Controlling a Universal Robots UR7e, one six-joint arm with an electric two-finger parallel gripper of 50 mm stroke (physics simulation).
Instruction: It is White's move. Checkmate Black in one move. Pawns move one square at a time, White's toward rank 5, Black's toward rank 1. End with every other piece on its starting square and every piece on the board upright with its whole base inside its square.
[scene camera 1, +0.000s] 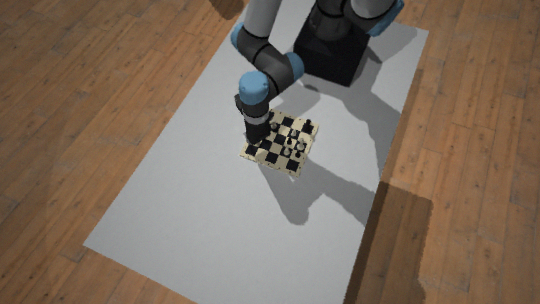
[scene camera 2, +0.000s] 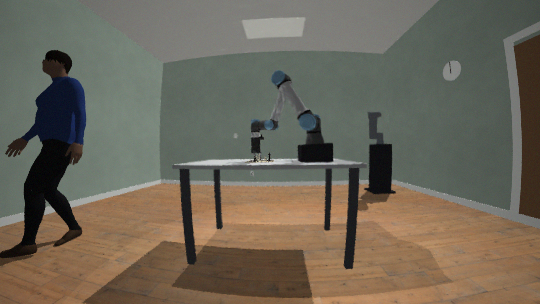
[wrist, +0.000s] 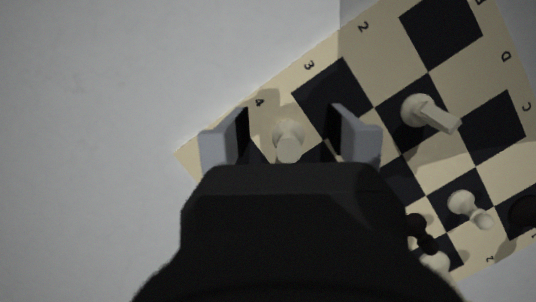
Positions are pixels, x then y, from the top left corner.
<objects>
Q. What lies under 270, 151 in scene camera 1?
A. A chessboard.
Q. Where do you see a chessboard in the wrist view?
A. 468, 64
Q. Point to my gripper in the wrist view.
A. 287, 121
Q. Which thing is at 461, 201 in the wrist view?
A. A white pawn.
</objects>
